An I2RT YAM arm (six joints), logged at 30 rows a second.
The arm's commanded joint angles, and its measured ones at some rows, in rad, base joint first. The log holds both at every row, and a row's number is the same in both.
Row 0, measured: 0.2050, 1.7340, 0.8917, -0.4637, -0.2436, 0.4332
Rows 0 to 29, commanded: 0.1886, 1.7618, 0.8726, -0.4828, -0.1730, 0.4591; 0.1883, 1.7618, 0.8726, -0.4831, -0.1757, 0.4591; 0.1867, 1.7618, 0.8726, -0.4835, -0.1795, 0.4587; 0.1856, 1.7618, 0.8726, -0.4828, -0.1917, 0.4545; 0.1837, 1.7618, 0.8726, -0.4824, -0.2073, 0.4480; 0.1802, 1.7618, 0.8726, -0.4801, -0.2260, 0.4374; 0.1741, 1.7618, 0.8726, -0.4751, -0.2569, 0.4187; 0.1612, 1.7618, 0.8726, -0.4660, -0.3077, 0.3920; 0.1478, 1.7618, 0.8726, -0.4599, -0.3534, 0.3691; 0.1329, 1.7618, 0.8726, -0.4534, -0.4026, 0.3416; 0.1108, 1.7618, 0.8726, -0.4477, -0.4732, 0.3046; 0.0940, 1.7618, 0.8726, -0.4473, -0.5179, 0.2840; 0.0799, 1.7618, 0.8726, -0.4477, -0.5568, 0.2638; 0.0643, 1.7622, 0.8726, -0.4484, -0.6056, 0.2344; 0.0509, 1.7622, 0.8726, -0.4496, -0.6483, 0.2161; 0.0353, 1.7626, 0.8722, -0.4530, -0.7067, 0.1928; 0.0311, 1.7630, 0.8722, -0.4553, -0.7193, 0.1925; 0.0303, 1.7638, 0.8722, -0.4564, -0.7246, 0.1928; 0.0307, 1.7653, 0.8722, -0.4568, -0.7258, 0.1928; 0.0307, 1.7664, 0.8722, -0.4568, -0.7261, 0.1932; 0.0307, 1.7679, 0.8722, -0.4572, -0.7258, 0.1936; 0.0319, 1.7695, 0.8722, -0.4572, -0.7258, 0.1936; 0.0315, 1.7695, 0.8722, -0.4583, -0.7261, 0.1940; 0.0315, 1.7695, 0.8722, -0.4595, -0.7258, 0.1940; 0.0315, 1.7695, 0.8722, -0.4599, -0.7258, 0.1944; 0.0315, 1.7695, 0.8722, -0.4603, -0.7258, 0.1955; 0.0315, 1.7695, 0.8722, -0.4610, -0.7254, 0.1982; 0.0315, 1.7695, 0.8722, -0.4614, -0.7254, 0.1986; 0.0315, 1.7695, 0.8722, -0.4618, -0.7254, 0.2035; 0.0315, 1.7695, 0.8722, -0.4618, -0.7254, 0.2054
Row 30, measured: 0.0242, 1.7630, 0.8742, -0.4595, -0.6254, 0.2073
